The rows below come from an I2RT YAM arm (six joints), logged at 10 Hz.
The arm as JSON. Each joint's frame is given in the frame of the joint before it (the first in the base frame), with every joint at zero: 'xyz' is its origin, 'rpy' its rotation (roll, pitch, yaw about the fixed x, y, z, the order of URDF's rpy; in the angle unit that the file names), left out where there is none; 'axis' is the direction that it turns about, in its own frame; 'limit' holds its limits. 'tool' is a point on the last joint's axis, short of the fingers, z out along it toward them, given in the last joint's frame.
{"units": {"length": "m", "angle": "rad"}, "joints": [
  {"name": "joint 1", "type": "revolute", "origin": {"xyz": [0.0, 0.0, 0.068]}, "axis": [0.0, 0.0, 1.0], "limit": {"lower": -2.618, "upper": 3.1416}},
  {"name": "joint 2", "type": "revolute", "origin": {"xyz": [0.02, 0.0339, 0.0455]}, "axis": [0.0, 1.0, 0.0], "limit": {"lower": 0.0, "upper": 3.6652}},
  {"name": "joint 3", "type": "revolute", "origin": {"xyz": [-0.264, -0.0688, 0.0]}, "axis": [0.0, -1.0, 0.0], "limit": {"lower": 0.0, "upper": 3.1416}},
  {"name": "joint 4", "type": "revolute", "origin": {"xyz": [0.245, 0.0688, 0.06]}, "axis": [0.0, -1.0, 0.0], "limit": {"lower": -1.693, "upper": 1.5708}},
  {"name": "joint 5", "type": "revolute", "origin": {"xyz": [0.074, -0.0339, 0.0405]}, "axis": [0.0, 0.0, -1.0], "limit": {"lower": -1.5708, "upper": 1.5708}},
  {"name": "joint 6", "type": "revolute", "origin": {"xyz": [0.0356, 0.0, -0.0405]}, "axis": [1.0, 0.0, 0.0], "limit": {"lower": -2.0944, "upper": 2.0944}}
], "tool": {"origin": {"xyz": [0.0, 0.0, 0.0], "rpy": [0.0, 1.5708, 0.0]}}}
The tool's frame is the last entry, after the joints.
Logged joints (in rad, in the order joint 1, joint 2, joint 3, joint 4, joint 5, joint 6), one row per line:
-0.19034, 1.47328, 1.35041, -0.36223, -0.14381, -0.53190
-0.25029, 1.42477, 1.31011, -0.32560, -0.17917, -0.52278
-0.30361, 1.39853, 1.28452, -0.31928, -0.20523, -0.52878
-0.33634, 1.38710, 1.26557, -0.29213, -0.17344, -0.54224
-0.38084, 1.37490, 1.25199, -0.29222, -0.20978, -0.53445
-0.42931, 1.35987, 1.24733, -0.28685, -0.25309, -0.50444
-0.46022, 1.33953, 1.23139, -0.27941, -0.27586, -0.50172
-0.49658, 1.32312, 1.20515, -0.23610, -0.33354, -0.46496
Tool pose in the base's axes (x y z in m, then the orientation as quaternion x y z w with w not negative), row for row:
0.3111, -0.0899, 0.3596, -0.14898, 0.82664, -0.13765, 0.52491
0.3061, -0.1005, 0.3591, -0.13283, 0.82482, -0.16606, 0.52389
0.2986, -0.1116, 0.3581, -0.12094, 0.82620, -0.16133, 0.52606
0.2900, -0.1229, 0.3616, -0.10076, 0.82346, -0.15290, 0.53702
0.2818, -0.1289, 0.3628, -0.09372, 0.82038, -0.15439, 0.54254
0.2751, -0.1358, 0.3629, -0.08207, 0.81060, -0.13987, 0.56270
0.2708, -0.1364, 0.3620, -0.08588, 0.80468, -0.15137, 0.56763
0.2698, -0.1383, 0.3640, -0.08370, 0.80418, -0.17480, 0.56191
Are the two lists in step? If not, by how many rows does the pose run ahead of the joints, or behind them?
The pose runs 2 rows ahead of the joints: the pose in row i belongs to the joints in row i + 2.
